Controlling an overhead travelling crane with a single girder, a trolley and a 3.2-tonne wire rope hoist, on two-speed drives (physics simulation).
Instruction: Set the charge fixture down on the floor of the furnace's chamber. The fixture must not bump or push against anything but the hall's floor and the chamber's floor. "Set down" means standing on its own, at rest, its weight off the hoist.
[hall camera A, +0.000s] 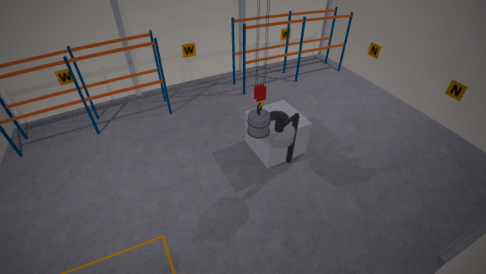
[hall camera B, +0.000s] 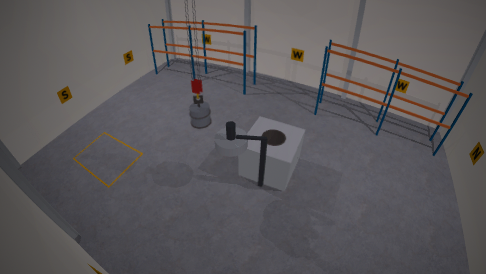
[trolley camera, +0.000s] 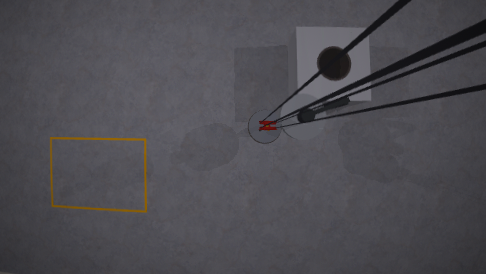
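The charge fixture (hall camera A: 258, 125) (hall camera B: 200, 117) (trolley camera: 264, 137), a grey banded drum, hangs upright in the air. My hook (hall camera A: 260, 104) (hall camera B: 198, 97) (trolley camera: 267, 125), under the red block, holds it. The furnace is a white block (hall camera A: 303, 140) (hall camera B: 295, 132) (trolley camera: 309, 40) with a dark round opening (hall camera B: 274, 137) (trolley camera: 340, 72) in its top. In the trolley view the fixture is below and left of the opening, close to the left edge of the round grey lid (hall camera A: 281, 140) (hall camera B: 230, 146) (trolley camera: 302, 132). The lid hangs beside the furnace, off the opening. The chamber floor is hidden.
A black post with an arm (hall camera A: 291, 147) (hall camera B: 262, 167) (trolley camera: 336, 104) carries the lid beside the furnace. Blue and orange racks (hall camera A: 244, 75) (hall camera B: 244, 75) stand along the far wall. A yellow rectangle (hall camera B: 123, 143) (trolley camera: 146, 175) is marked on the floor.
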